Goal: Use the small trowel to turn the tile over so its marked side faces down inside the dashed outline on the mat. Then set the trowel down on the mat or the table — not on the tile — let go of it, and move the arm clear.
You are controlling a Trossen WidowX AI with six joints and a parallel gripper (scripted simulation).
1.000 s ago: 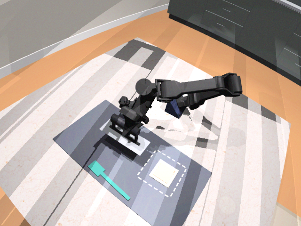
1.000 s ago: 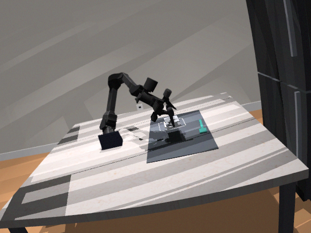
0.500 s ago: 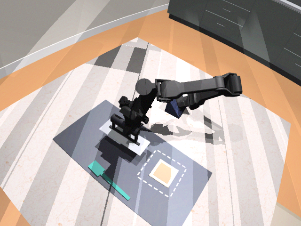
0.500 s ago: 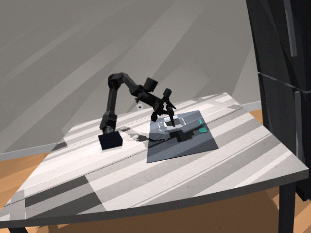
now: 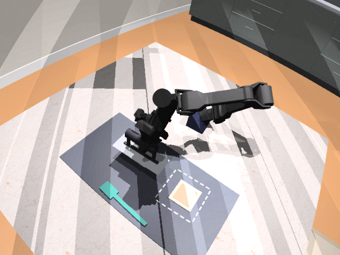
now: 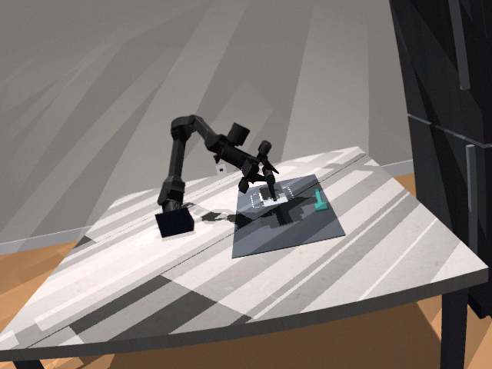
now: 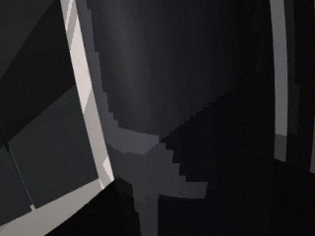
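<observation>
Now: gripper tip 1 cm past the mat, 4 cm to the right of it and 15 cm above it. The rest, counted from my gripper tip: tile 5 cm behind, 19 cm to the left, 13 cm below; teal trowel 13 cm ahead, 3 cm to the left, 13 cm below.
</observation>
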